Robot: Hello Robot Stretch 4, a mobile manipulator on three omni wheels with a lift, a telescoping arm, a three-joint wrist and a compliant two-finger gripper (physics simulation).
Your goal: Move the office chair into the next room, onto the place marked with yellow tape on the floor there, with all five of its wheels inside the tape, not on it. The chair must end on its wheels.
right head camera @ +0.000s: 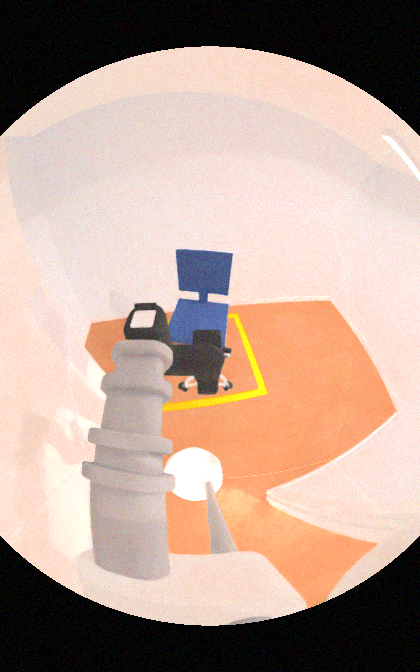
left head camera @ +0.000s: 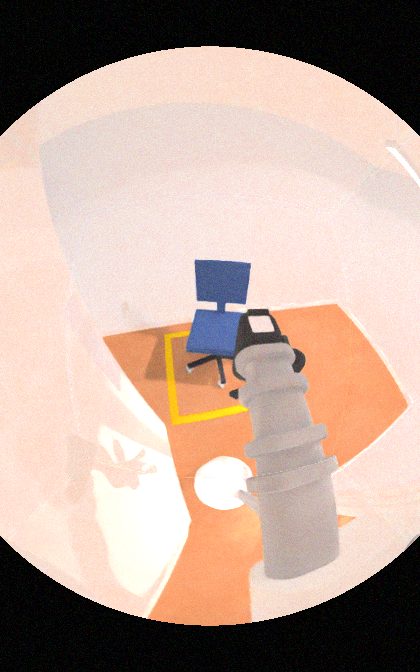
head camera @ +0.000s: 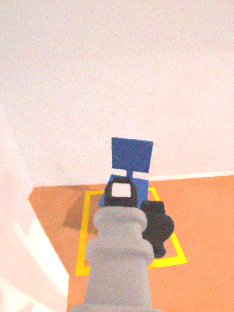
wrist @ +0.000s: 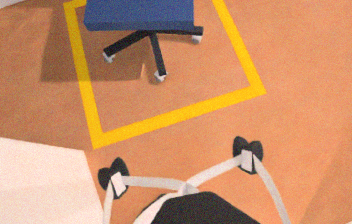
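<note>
The office chair [head camera: 132,154] [left head camera: 222,281] [right head camera: 204,271] [wrist: 140,14] has a blue backrest and seat and stands upright. The yellow tape [head camera: 84,240] [left head camera: 172,380] [right head camera: 249,355] [wrist: 175,116] forms a frame on the orange floor around it. In the wrist view three wheels show inside the tape, apart from it; the other wheels are hidden. My gripper [right head camera: 206,386] [wrist: 180,159] is open and empty, fingers wide apart. In the wrist view it appears nearer than the tape's front line, with the chair beyond it. My arm covers part of the chair in the head views.
A pale wall [head camera: 120,95] [left head camera: 210,225] [right head camera: 210,215] rises behind the chair. A white wall section [wrist: 40,175] is close on the left in the wrist view. Another wall edge [right head camera: 325,490] stands at the lower right. A round white shape [left head camera: 223,482] [right head camera: 194,474] is beside my arm.
</note>
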